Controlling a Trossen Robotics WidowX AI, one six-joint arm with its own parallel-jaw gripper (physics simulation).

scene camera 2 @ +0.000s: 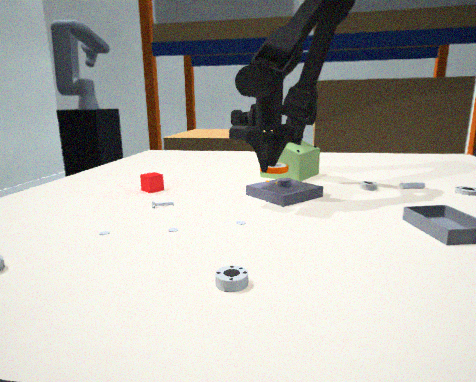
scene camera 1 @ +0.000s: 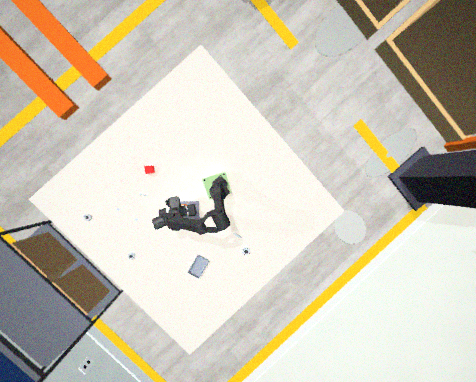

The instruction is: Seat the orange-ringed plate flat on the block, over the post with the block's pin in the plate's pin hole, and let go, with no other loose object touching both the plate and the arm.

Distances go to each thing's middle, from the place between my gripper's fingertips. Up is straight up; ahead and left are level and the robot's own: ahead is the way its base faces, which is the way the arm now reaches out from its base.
Now: the dark grey block (scene camera 2: 299,191) 2 cm behind my hand, 4 cm to the left of it and 5 cm below it.
